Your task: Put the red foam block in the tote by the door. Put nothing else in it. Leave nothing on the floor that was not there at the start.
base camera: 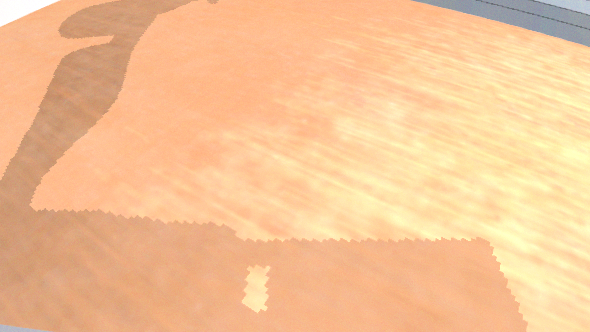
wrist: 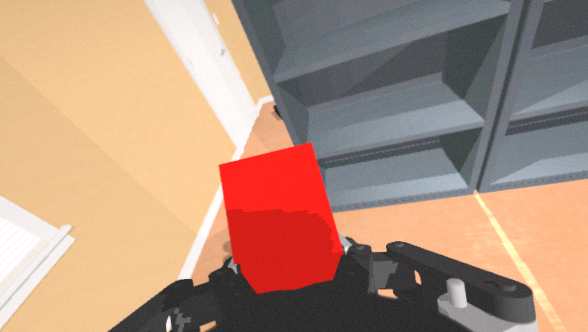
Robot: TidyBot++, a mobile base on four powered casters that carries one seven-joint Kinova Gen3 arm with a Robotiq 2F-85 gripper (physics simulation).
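Places are measured from the arm's base along level axes (x ahead, y left, z up), in millimetres.
Pixels of known places: gripper, fingertip midpoint: (wrist: 290,253).
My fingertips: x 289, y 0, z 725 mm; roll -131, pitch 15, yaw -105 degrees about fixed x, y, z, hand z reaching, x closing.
For each thing: its top centre in the pictures, then the offset to it from my fingertips. "spot": a spot on its surface instead. Level surfaces: height alone.
- red foam block at its top centre: (wrist: 251,176) 6 mm ahead, 6 mm right, 71 mm up
- white-framed window at a spot on its surface: (wrist: 55,250) spot: 809 mm ahead, 931 mm left, 332 mm down
- wooden floor at its surface level: 1122 mm down
The red foam block (wrist: 280,215) is large in the middle of the wrist view, clamped between the two black fingers. My gripper (wrist: 290,253) is shut on it, one finger at its left side and one at its right. The block's near end is hidden by the gripper's body. The door (wrist: 205,60) is white and stands in the tan wall at the upper left of the wrist view, beyond the block. The tote does not show in either view. The gripper does not show in the base camera view.
A grey shelf unit (wrist: 492,100) stands on the right of the wrist view, and a grey edge crosses the base view's top right. A small dark thing (wrist: 278,111) shows on the floor beside the shelf's left side. A white-framed window (wrist: 55,250) is at lower left. Shadows lie on the wooden floor (base camera: 300,150).
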